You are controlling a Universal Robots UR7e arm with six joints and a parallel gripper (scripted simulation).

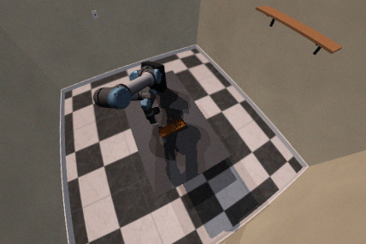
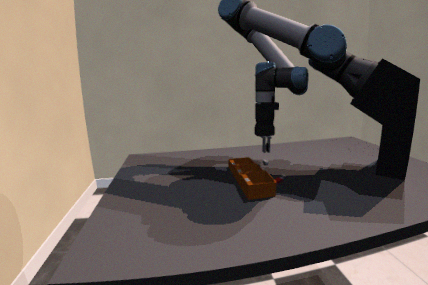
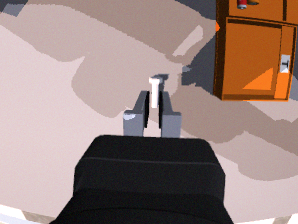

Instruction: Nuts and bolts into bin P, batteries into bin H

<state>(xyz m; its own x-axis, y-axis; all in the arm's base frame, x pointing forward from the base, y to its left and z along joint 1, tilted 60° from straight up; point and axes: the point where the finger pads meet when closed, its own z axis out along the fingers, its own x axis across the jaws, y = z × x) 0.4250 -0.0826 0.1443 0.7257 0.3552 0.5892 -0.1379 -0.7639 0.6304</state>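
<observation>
Right now the grey bolt is 6 cm below my hand and 1 cm to the left of it. From my hand the other things lie so: red battery 11 cm ahead, 10 cm to the left, 5 cm below; then orange battery 12 cm ahead, 11 cm to the left, 5 cm below; then orange three-compartment bin 13 cm ahead, 11 cm to the left, 4 cm below.
</observation>
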